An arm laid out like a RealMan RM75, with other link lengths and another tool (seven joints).
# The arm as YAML. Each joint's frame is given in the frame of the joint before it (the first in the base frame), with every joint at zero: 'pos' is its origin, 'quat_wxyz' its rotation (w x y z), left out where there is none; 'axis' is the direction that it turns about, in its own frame. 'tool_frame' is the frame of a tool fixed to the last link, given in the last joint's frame.
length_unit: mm
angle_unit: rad
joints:
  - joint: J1
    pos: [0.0, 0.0, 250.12]
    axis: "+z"
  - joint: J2
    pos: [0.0, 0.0, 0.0]
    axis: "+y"
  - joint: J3
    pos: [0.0, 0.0, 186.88]
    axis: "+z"
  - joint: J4
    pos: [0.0, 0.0, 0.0]
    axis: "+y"
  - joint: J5
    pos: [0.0, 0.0, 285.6]
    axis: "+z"
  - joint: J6
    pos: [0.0, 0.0, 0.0]
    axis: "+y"
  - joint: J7
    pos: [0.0, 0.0, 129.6]
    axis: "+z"
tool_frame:
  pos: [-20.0, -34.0, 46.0]
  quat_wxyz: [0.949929, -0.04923, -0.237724, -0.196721]
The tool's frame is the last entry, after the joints.
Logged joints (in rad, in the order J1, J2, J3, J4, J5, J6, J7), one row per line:
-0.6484 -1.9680 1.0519 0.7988 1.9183 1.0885 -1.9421
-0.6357 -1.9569 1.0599 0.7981 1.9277 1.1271 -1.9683
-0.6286 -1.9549 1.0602 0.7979 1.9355 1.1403 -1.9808
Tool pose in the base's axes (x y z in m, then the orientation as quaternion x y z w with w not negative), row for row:
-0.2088 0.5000 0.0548 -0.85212 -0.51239 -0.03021 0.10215
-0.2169 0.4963 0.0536 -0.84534 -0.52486 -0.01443 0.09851
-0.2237 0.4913 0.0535 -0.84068 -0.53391 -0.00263 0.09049
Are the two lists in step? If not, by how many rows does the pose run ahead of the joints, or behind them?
The pose runs 2 rows behind the joints: the pose in row i belongs to the joints in row i - 2.
